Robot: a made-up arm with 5 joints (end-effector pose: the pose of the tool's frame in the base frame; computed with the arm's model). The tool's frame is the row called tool. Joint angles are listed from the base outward.
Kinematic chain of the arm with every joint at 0, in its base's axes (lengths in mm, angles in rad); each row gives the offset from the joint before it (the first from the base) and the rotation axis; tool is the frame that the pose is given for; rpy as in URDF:
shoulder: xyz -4.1 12.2 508 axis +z
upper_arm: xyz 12.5 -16 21.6 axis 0 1 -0.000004
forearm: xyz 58.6 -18.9 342.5 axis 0 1 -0.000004
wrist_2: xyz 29.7 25 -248.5 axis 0 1 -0.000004
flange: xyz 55.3 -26.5 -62.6 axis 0 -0.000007 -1
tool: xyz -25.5 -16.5 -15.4 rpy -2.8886 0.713 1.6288
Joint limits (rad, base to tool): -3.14..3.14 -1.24..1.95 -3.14..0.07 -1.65..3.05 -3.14..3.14
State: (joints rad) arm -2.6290 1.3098 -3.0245 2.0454 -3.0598
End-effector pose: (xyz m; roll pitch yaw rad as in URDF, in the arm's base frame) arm -0.5835 -0.2886 0.5260 2.9713 0.6596 1.7888
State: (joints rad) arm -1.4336 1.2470 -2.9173 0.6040 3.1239
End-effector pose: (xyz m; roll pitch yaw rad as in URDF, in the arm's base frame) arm 0.0734 -0.6912 0.6700 -1.7559 0.2693 -2.3322
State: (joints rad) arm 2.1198 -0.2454 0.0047 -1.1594 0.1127
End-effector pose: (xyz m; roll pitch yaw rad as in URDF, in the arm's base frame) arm -0.0428 0.1712 0.6563 1.9887 0.0704 2.9787
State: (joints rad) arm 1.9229 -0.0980 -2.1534 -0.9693 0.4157
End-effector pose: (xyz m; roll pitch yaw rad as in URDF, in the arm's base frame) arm -0.0276 0.1957 1.1314 0.1574 -0.6830 -2.3703
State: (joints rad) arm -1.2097 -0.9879 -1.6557 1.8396 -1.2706
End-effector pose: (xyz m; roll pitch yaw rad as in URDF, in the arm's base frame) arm -0.0826 0.0342 0.9912 2.1965 1.3843 0.5700
